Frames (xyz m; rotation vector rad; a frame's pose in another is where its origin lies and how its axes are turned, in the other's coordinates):
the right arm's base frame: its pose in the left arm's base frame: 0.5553 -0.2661 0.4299 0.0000 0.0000 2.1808
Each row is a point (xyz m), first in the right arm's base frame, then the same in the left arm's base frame.
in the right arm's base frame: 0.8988 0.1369 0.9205
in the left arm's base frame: -0.0718 0.3922 1.3504
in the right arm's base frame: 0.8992 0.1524 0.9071
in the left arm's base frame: -0.0847 0.3836 1.3370
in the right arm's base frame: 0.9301 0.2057 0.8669
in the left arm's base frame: -0.1461 0.3784 1.2968
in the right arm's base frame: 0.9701 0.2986 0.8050
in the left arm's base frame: -0.2452 0.3580 1.2349
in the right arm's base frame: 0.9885 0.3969 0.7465
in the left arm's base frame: -0.3363 0.3167 1.1764
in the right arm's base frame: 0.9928 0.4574 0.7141
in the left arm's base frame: -0.3884 0.2856 1.1440
